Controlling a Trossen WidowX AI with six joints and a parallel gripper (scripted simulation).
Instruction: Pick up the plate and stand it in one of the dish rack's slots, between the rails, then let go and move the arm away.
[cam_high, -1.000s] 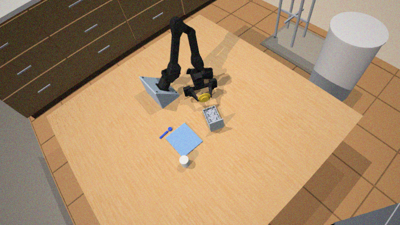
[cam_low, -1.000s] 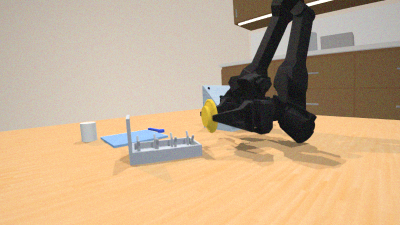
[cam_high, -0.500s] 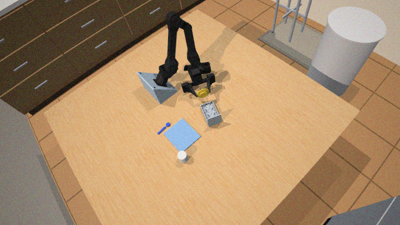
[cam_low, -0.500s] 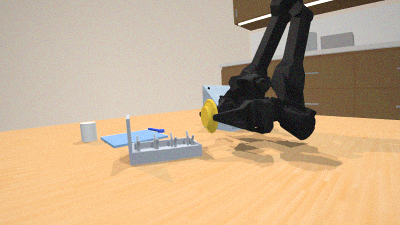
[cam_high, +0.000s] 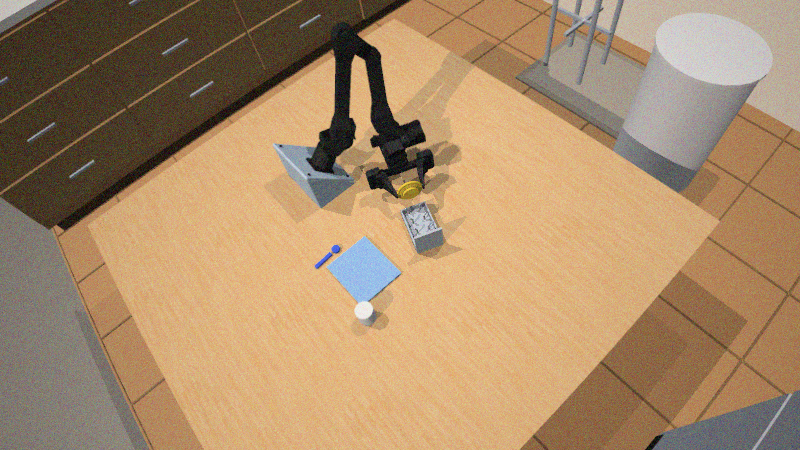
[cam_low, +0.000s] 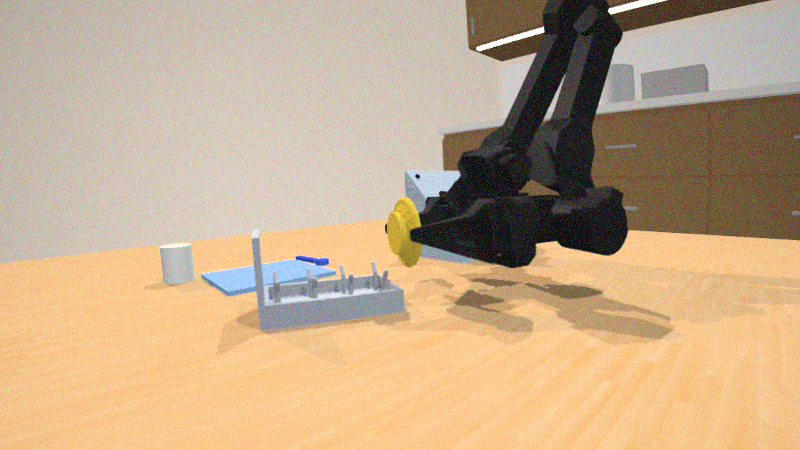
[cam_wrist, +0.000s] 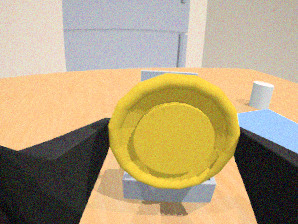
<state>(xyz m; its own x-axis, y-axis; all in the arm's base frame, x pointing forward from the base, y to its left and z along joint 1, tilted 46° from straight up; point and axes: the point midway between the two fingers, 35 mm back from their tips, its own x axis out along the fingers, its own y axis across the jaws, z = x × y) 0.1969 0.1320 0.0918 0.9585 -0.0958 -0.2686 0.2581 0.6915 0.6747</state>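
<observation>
The grey dish rack lies 7 cm ahead of my gripper tip, 2 cm to the right of it and 5 cm below it. Also, from my gripper tip: yellow plate: 1 cm behind; light blue mat: 8 cm ahead, 21 cm to the right, 7 cm below; blue spoon: 2 cm behind, 26 cm to the right, 7 cm below.
</observation>
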